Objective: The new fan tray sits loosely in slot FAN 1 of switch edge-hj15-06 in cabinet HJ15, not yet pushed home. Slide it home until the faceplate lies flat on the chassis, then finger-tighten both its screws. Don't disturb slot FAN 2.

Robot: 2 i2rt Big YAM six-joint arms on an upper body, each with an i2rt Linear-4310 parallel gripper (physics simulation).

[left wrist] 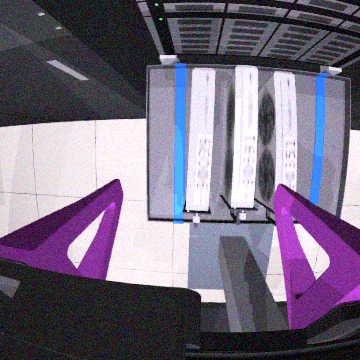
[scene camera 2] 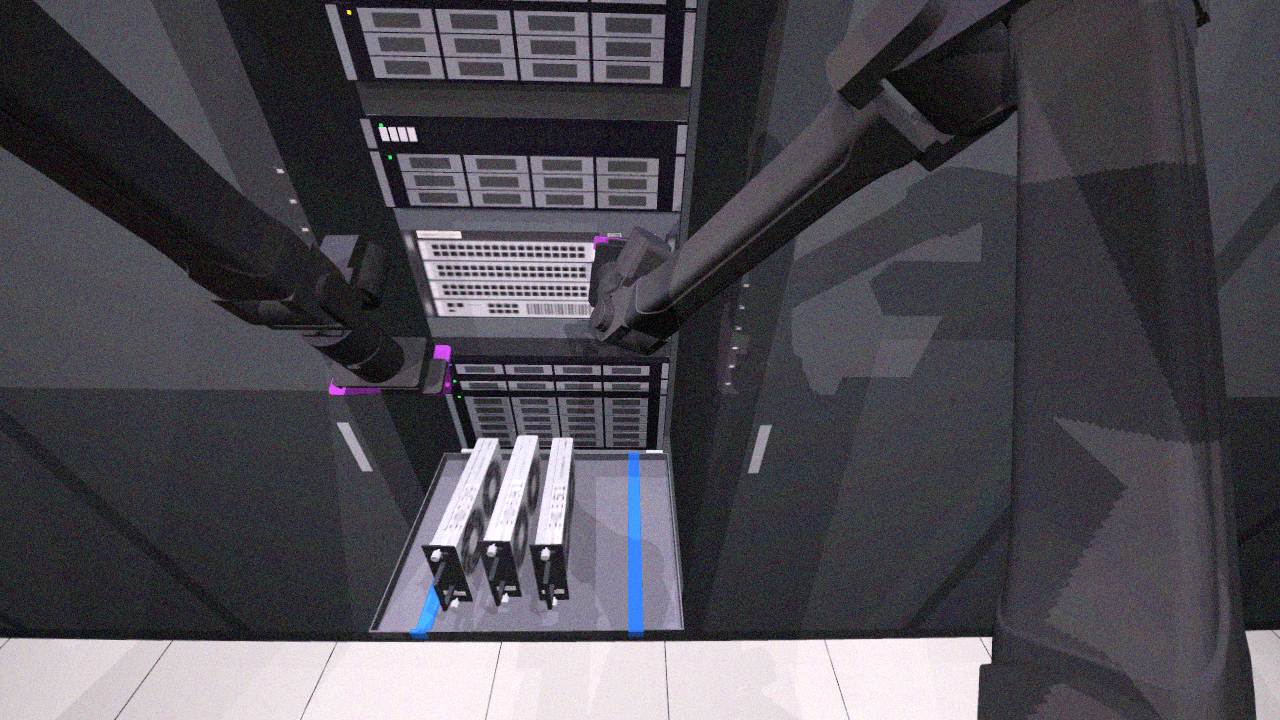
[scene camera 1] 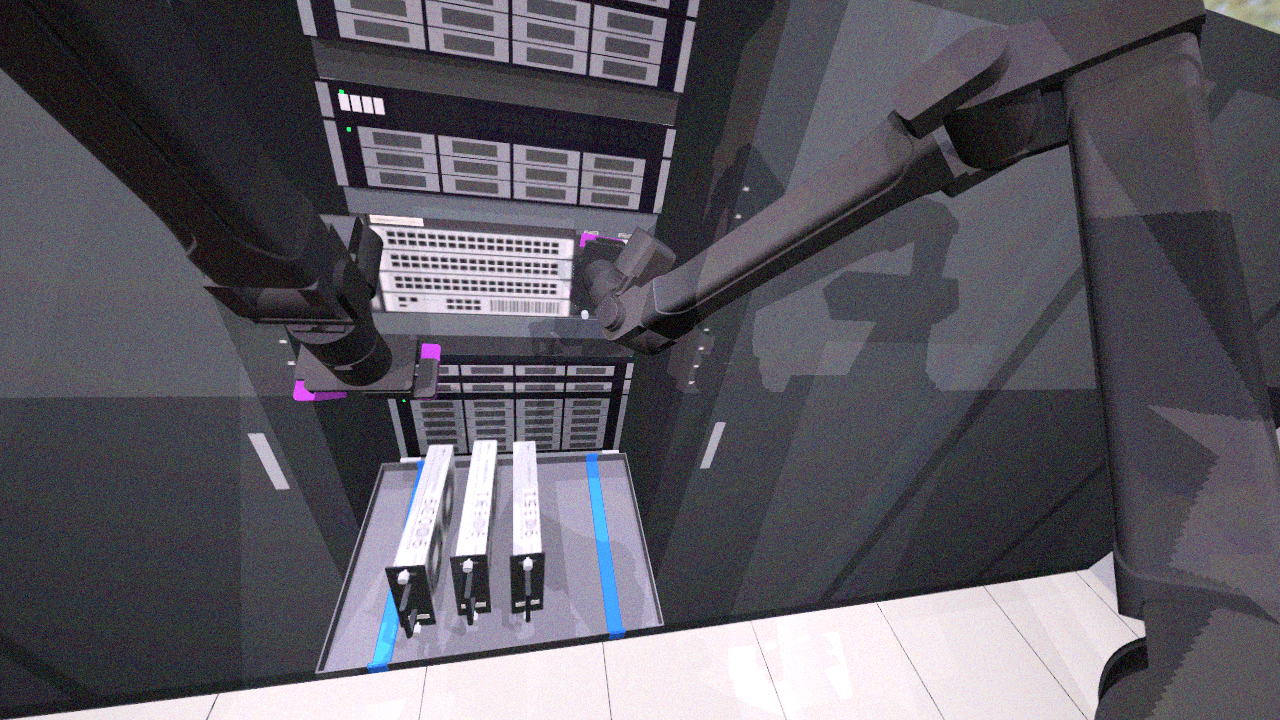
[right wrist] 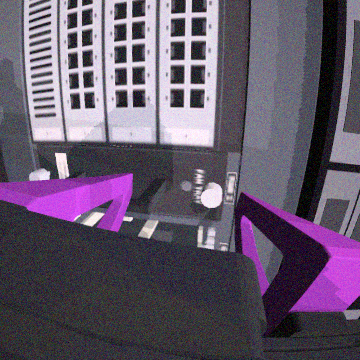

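In the right wrist view a dark fan tray faceplate (right wrist: 197,162) marked FAN TRAY stands beside the switch's port cards (right wrist: 132,122). The slot label (right wrist: 231,187) is too small to read. One pale screw (right wrist: 212,195) shows near the right-hand fingertip, the other screw (right wrist: 39,175) at the far left. Part of the handle (right wrist: 150,194) shows. Whether the faceplate is flat on the chassis cannot be told. My right gripper (right wrist: 184,192) (scene camera 1: 605,240) is part open at the faceplate, nothing held. My left gripper (left wrist: 197,188) (scene camera 1: 366,371) (scene camera 2: 389,371) is wide open and empty, below the switch at left.
A shelf (scene camera 1: 568,573) (scene camera 2: 608,573) (left wrist: 334,140) with blue strips juts out below, carrying three upright fan units (scene camera 1: 528,501) (scene camera 2: 554,492) (left wrist: 246,140). Servers (scene camera 1: 512,170) (scene camera 2: 537,183) sit above the switch, and more drive bays (scene camera 1: 537,420) below it. Dark cabinet doors flank the rack.
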